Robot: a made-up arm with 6 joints.
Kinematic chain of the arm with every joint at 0, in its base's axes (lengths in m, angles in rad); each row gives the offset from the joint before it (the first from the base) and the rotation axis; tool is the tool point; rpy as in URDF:
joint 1: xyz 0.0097 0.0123 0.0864 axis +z
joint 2: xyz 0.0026 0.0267 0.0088 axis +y
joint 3: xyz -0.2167 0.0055 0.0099 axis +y
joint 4: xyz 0.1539 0.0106 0.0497 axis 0.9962 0 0.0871
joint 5: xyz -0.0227 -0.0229 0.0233 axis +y
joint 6: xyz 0.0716 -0.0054 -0.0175 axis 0.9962 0 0.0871
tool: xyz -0.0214 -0.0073 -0.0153 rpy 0 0 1.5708
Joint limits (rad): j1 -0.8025..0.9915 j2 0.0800..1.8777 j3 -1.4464..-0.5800 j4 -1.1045..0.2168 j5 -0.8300..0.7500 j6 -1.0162..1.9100
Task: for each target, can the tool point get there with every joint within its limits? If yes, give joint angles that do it. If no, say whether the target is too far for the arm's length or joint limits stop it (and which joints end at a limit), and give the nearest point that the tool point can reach.
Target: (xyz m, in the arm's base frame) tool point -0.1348 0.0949 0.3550
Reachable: yes | joints -0.3067 0.2763 -1.2962 -0.6695 -0.1993 1.6736
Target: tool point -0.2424 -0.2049 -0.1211
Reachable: no: joint limits stop it (at a limit: joint 2, joint 3, joint 4, joint 5) | nearest point -0.0605 -0.0482 0.1992 | short by 0.400 m
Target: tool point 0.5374 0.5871 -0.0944
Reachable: no: too far | nearest point 0.1915 0.2103 0.1925 | short by 0.586 m
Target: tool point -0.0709 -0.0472 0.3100
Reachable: yes | joints 0.7487 0.2878 -1.0604 -0.0483 0.1882 0.3540
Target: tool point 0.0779 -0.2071 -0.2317
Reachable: no: joint limits stop it (at a limit: joint 1, joint 2, joint 3, joint 4) | nearest point 0.1408 -0.1160 0.1300 | short by 0.378 m
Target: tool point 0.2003 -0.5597 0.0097
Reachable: no: too far | nearest point 0.1790 -0.1715 0.1919 | short by 0.429 m
